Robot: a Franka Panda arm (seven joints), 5 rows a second.
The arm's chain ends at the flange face. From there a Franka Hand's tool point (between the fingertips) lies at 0.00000 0.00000 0.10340 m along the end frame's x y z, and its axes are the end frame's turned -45 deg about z.
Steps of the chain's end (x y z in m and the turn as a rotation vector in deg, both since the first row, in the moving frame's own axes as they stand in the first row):
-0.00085 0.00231 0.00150 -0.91 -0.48 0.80
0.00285 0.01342 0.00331 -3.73 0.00 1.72
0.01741 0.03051 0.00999 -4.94 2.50 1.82
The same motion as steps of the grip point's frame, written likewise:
-0.00401 0.00157 0.00148 -0.30 -0.98 0.80
-0.01230 0.01619 0.00309 -2.64 -2.64 1.72
-0.01252 0.04331 0.00951 -5.26 -1.73 1.82

